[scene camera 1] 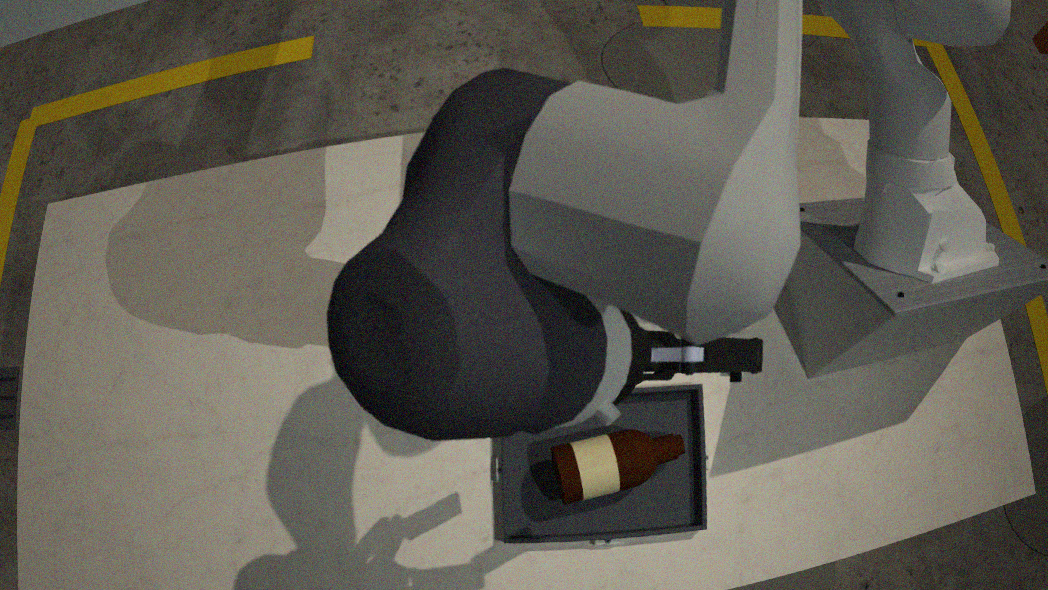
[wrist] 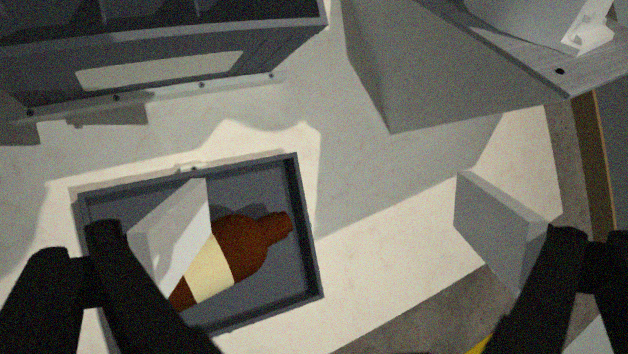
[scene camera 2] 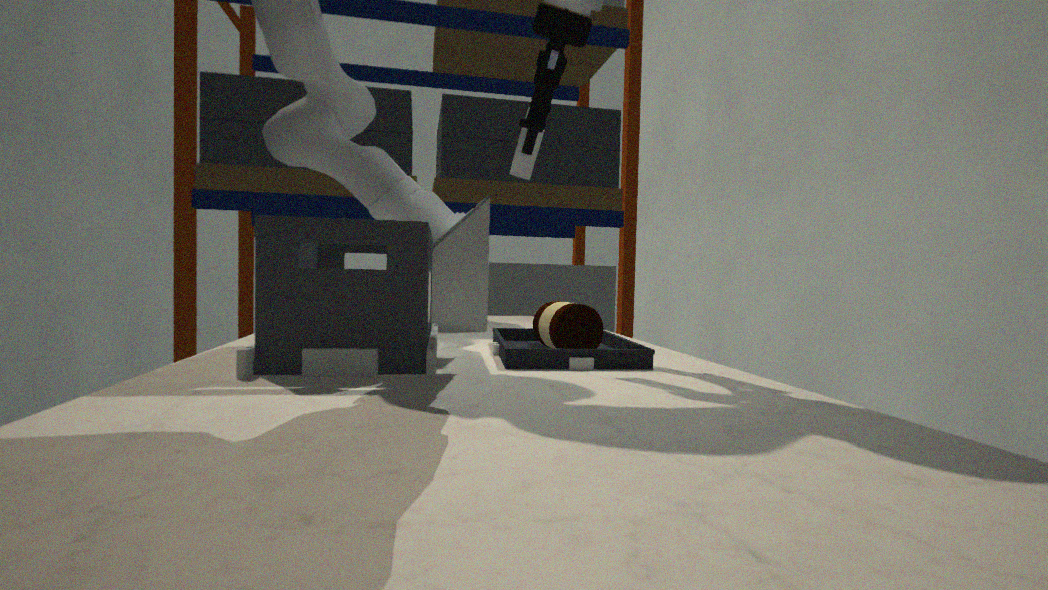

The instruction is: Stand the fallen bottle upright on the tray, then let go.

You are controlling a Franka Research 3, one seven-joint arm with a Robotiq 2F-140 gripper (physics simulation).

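Observation:
The brown bottle (scene camera 1: 638, 460) (scene camera 2: 579, 326) (wrist: 241, 246) with a cream label lies on its side in the dark grey tray (scene camera 1: 698, 476) (scene camera 2: 539, 359) (wrist: 309, 240). In scene camera 1 its neck points right, towards the arm's base side, and its base points left. My gripper (scene camera 1: 744, 356) (scene camera 2: 522, 164) (wrist: 332, 203) is wide open and empty, tilted, high above the tray's level. In the wrist view the left finger covers part of the bottle's base and label, while the right finger shows beyond the tray's right wall.
A tall grey crate (scene camera 2: 341, 315) (wrist: 50, 75) with compartments stands beside the tray; the arm hides it in scene camera 1. The arm's sloped grey pedestal (scene camera 1: 843, 322) (scene camera 2: 465, 271) (wrist: 425, 75) stands past the tray's neck-side end. An orange-and-blue shelf rack (scene camera 2: 184, 183) stands behind.

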